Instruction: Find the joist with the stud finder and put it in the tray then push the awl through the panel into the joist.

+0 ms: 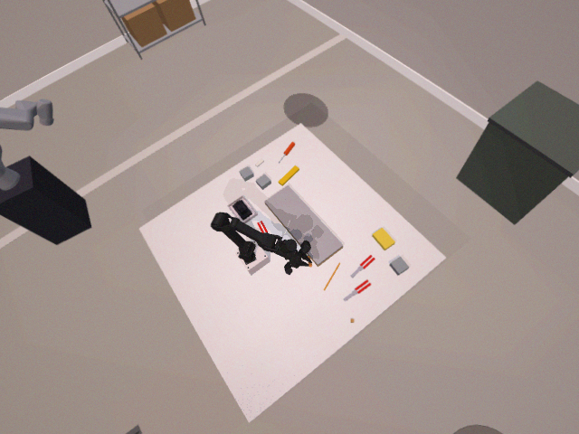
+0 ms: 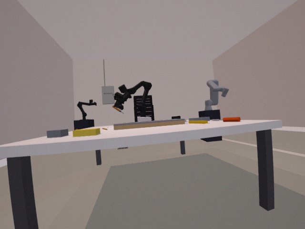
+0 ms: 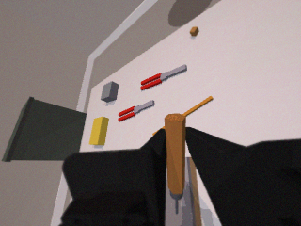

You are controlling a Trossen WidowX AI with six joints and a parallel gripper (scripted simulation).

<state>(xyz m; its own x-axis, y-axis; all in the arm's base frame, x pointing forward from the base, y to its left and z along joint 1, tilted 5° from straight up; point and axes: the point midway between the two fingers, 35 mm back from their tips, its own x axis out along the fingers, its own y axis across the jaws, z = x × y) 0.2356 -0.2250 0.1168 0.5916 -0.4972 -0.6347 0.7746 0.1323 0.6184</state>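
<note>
My gripper tip is now 50 mm to the right of the awl, 30 mm above it and 10 mm short of it. The rest, counted from my gripper tip: orange pencil 170 mm below, 90 mm ahead, 60 mm to the right; then yellow block 450 mm ahead, 160 mm below, 20 mm to the right; then brown piece 310 mm to the right, 170 mm below, 50 mm ahead.
</note>
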